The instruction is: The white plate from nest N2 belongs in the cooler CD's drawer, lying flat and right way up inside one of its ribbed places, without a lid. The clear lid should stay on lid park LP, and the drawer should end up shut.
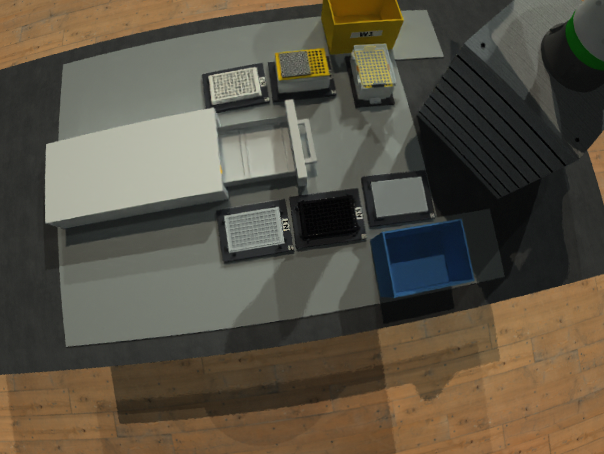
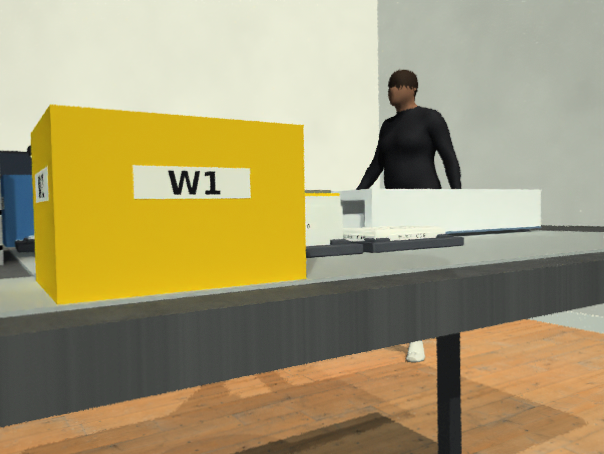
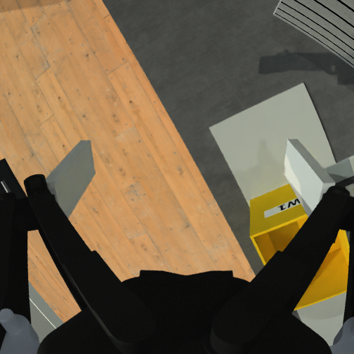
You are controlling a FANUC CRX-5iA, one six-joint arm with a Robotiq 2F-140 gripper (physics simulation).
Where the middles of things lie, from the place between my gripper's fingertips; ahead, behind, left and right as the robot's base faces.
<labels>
I see the white plate (image 1: 242, 84) 61 cm ahead of my hand, 19 cm to the left of it and 26 cm below it. Also, from my hand: clear lid (image 1: 394, 197) (25 cm ahead, 54 cm to the left, 27 cm below); cooler drawer (image 1: 265, 149) (57 cm ahead, 39 cm to the left, 24 cm below); yellow-topped box (image 1: 304, 70) (43 cm ahead, 19 cm to the left, 24 cm below).
</labels>
